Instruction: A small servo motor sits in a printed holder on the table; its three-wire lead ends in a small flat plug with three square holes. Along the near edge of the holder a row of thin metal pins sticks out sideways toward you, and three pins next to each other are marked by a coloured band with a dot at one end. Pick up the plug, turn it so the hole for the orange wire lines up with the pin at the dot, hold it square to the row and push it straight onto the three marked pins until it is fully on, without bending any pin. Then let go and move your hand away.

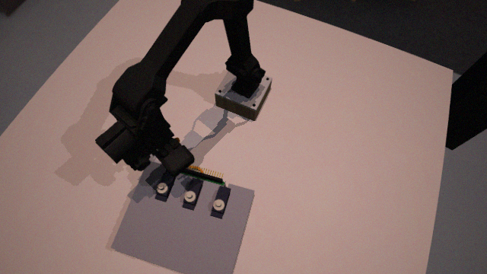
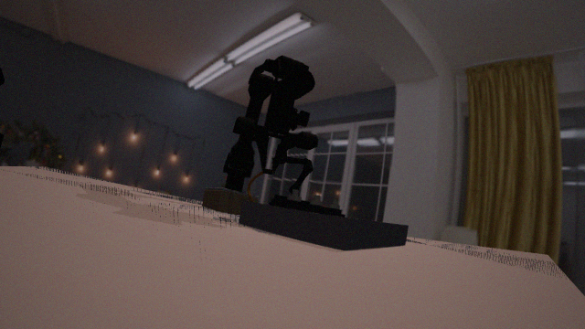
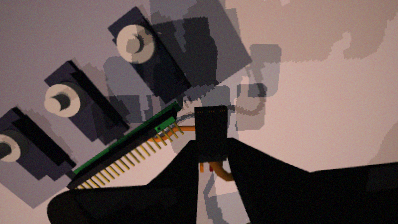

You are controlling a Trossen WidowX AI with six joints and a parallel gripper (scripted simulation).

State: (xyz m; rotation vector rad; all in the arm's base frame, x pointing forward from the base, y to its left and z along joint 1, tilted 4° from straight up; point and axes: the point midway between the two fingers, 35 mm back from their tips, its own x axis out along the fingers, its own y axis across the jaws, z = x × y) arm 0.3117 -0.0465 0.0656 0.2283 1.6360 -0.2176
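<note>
Right now my gripper tip is 50 mm above the bright green band, 30 mm to the right of it and 10 mm short of it. Also, from my gripper tip: grey holder plate 140 mm ahead, 130 mm to the left, 100 mm below; then dot 50 mm below, 40 mm to the left.
</note>
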